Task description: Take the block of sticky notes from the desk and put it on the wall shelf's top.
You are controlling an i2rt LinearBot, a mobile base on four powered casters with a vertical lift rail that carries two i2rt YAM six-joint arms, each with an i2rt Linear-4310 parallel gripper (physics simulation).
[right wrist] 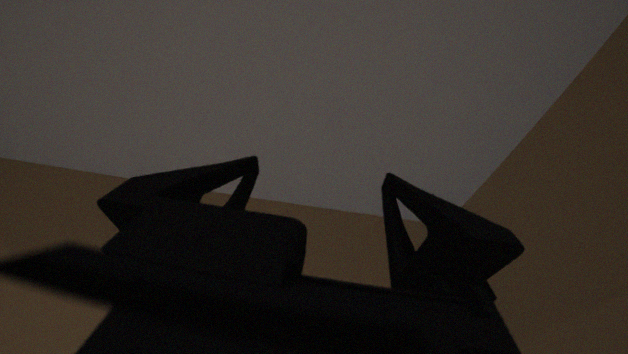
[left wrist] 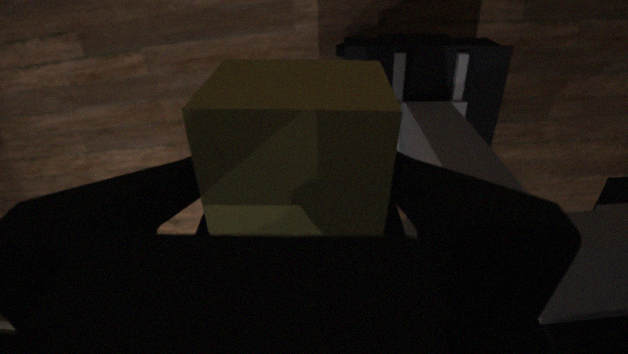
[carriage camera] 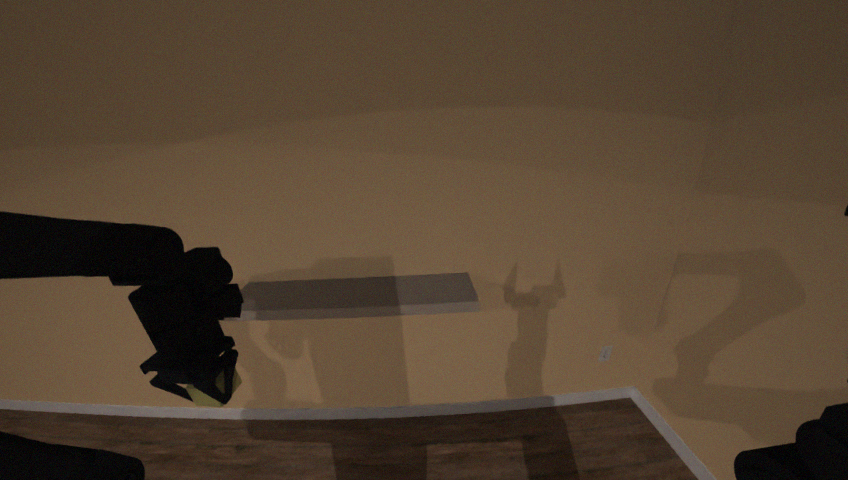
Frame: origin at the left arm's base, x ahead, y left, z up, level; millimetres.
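Where they show: left gripper, fingertip midpoint: (left wrist: 302,160) (carriage camera: 214,400); right gripper, fingertip midpoint: (right wrist: 320,171).
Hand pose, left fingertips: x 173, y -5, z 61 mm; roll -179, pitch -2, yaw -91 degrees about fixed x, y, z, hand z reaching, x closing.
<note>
After its pixels a point has its place.
The yellow block of sticky notes (carriage camera: 205,396) {y -9, x 161, z 83 mm} (left wrist: 295,165) {y -6, x 194, z 99 mm} is held between the fingers of my left gripper (carriage camera: 202,389) {y -5, x 173, z 61 mm} (left wrist: 302,160) {y -5, x 173, z 61 mm}, which is shut on it. In the carriage camera view both are at the lower left, left of and lower in the picture than the grey wall shelf (carriage camera: 437,289) {y -372, x 905, z -171 mm}. The left arm covers the shelf's left end. No object shows on the visible part of the shelf's top. My right gripper (right wrist: 320,171) {y -693, x 21, z 441 mm} is open and empty, with the ceiling and wall behind it. The desk does not show.
The tan wall (carriage camera: 416,208) {y -291, x 1052, z 160 mm} carries the shelf and shadows of the arms. A small wall outlet (carriage camera: 605,353) {y -1370, x 1089, z -763 mm} is right of the shelf. The wooden floor (carriage camera: 487,452) {y -625, x 809, z -1171 mm} lies below, edged by a white baseboard (carriage camera: 333,413) {y 302, x 1013, z -1115 mm}. My dark base (left wrist: 480,90) {y -521, x -137, z -872 mm} shows in the left wrist view.
</note>
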